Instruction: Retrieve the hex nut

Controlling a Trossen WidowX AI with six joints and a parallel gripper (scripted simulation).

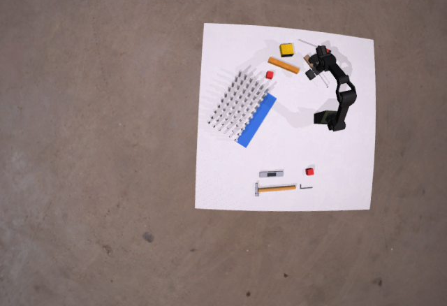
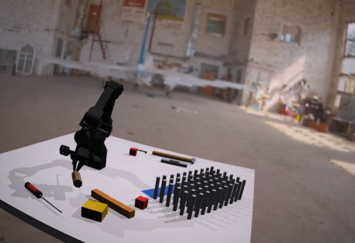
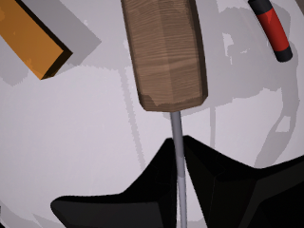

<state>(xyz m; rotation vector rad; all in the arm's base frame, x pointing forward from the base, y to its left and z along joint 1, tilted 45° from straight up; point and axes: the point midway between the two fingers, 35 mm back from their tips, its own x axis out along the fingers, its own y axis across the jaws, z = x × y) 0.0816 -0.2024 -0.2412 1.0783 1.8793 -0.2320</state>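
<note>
My gripper tip is now 20 mm to the right of the hook tool and 20 mm past it. From my gripper tip the other things lie so: orange bar 210 mm ahead, 60 mm below, 40 mm to the right; blue taped strip 380 mm ahead, 350 mm to the left, 70 mm below; yellow block 190 mm ahead, 150 mm to the right, 50 mm below.
</note>
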